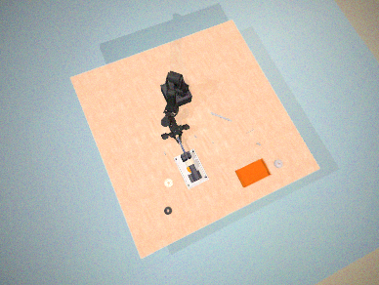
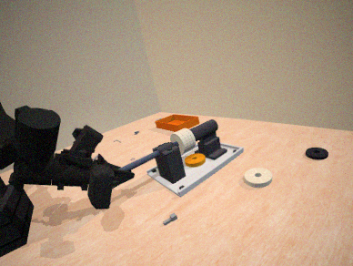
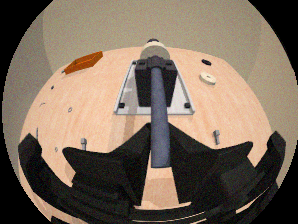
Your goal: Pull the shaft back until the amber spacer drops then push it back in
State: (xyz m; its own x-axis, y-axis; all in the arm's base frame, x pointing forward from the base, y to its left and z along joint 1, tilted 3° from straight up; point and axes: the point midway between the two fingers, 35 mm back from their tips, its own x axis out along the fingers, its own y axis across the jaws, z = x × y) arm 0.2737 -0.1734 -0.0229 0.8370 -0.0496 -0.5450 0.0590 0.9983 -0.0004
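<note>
Right now the shaft is 7 cm ahead of my gripper tip and 2 cm above it. Also, from my gripper tip: cream washer 18 cm ahead, 18 cm to the right, 6 cm below; then black washer 34 cm ahead, 27 cm to the right, 6 cm below; then amber spacer 17 cm ahead, 1 cm to the right, 5 cm below.
</note>
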